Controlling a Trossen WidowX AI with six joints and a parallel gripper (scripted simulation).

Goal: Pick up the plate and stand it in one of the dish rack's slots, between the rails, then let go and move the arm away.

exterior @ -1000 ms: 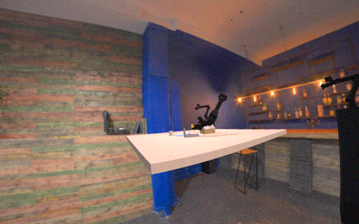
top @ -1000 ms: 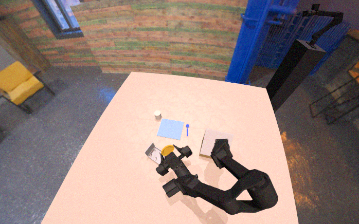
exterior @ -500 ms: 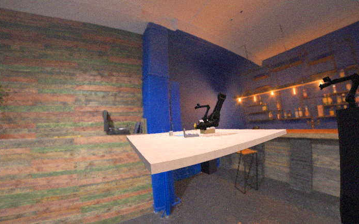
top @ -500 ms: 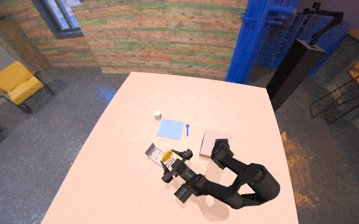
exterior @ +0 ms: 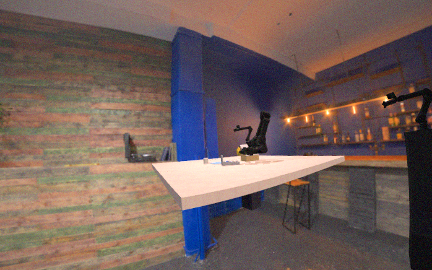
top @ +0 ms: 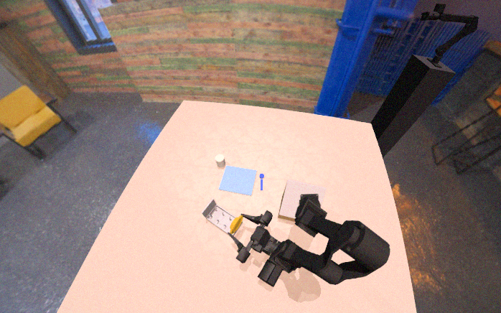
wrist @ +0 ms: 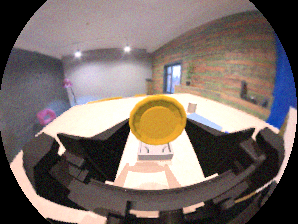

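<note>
Right now my gripper tip is 60 mm short of the grey dish rack, 30 mm to the left of it and 70 mm above it. Also, from my gripper tip: light blue mat 20 mm ahead, 220 mm to the right, 100 mm below; then yellow plate 10 mm behind; then blue utensil 80 mm behind, 230 mm to the right, 90 mm below.
</note>
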